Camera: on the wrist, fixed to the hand. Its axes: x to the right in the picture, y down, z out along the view.
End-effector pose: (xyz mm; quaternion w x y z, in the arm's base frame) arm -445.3 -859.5 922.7 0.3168 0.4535 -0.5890 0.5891
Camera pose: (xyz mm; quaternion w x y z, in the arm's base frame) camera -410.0 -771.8 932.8 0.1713 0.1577 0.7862 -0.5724
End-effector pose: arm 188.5 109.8 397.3 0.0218 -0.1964 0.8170 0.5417
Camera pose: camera 235.7 27.3 395.7 0.4030 -0.4618 -0.6416 -0.4612
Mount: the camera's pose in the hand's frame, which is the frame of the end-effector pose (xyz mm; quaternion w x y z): -18.6 -45.4 -81.4 0.6745 -0.0983 0.0025 0.7317
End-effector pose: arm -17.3 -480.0 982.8 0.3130 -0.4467 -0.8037 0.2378
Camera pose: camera 22.6 -509.9 1063.7 0.0048 0.9207 0.2378 -0.3093
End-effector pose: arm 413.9 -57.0 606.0 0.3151 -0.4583 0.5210 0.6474
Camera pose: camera 482.8 -122.4 602.6 0.3075 -0.0395 -0.6239 -0.7173
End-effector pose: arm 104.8 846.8 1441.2 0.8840 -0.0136 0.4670 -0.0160
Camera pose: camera 26.4 801.5 1412.5 0.6055 0.2457 0.3287 0.6819
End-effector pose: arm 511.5 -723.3 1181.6 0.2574 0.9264 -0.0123 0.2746
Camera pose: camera 462.3 -646.8 1209.0 0.0638 0.5899 -0.7125 0.3747
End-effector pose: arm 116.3 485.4 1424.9 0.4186 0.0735 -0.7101 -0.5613
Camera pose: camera 166.7 419.9 1378.0 0.7021 -0.5098 -0.4765 -0.1419
